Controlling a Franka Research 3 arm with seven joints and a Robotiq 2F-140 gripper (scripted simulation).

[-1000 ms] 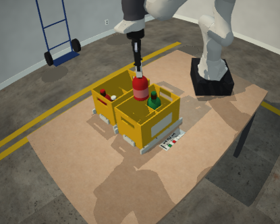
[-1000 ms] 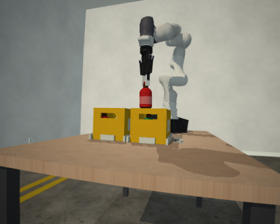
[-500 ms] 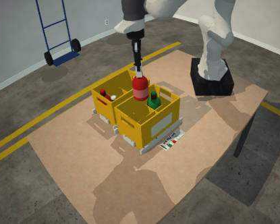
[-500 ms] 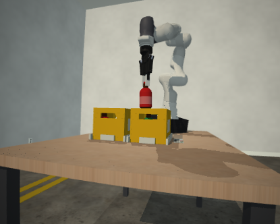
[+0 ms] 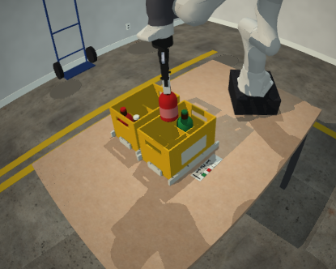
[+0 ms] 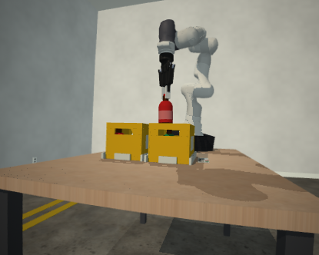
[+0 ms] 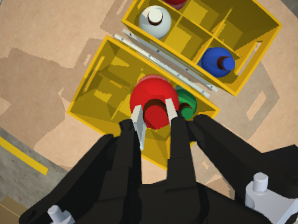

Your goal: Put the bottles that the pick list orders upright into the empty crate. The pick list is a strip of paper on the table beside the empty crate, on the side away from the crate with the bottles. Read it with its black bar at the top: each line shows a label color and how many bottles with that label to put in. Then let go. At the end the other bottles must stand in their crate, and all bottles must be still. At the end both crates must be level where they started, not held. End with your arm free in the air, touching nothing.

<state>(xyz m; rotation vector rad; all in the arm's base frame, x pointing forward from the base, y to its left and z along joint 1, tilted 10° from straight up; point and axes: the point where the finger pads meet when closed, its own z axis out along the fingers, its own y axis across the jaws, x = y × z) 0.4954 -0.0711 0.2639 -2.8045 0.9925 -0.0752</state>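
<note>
The red-label bottle is 8 cm below my hand. From my hand the other things lie so: white-capped bottle (25 cm below, 12 cm to the right, 9 cm ahead); blue-label bottle (25 cm below, 14 cm to the right, 8 cm behind); green bottle (25 cm below, 9 cm behind).
</note>
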